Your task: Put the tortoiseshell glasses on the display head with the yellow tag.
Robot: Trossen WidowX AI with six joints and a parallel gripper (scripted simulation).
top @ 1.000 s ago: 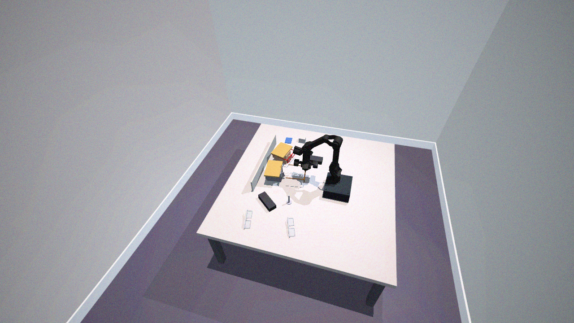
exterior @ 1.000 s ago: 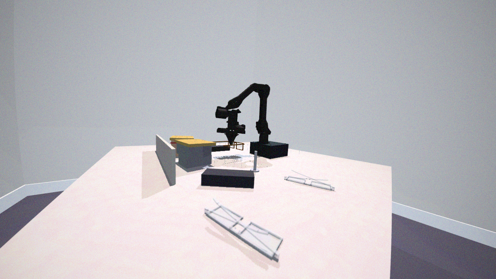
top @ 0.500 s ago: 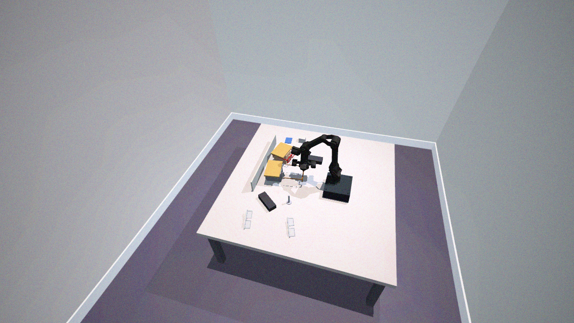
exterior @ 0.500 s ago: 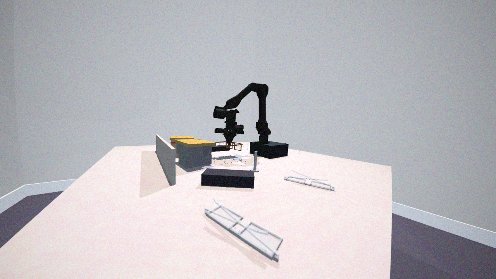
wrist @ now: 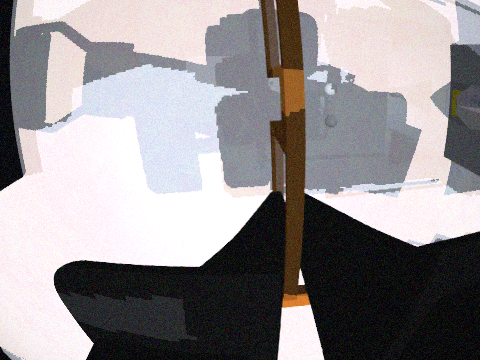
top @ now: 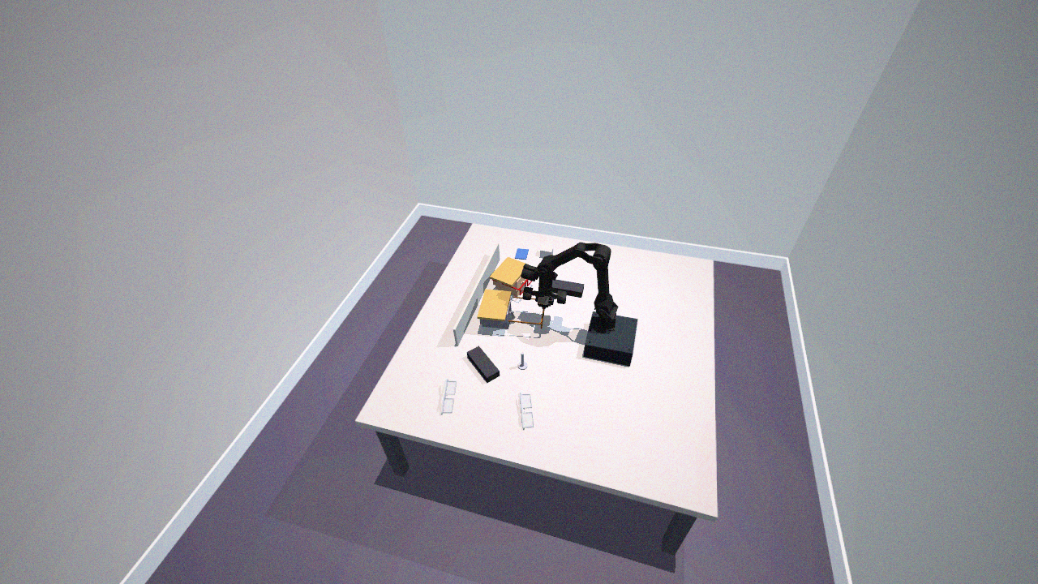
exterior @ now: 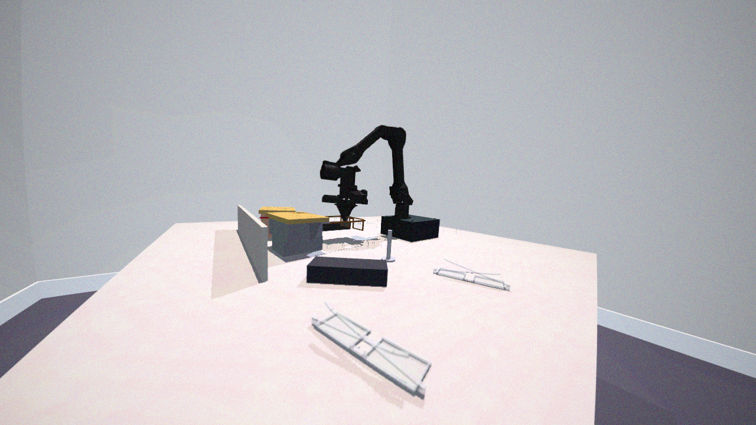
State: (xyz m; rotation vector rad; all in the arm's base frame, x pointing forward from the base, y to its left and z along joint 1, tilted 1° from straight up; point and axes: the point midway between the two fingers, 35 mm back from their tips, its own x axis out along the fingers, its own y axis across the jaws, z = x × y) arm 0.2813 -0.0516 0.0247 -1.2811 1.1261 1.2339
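Right now the grey display head is 180 mm ahead of my gripper tip, 50 mm to the left of it and 10 mm below it. The rest, counted from my gripper tip: blue tag (200 mm ahead, 430 mm to the right, 70 mm below); grey wall panel (320 mm ahead, 70 mm to the right, 10 mm below); thin post (40 mm ahead, 280 mm to the left, 40 mm below).
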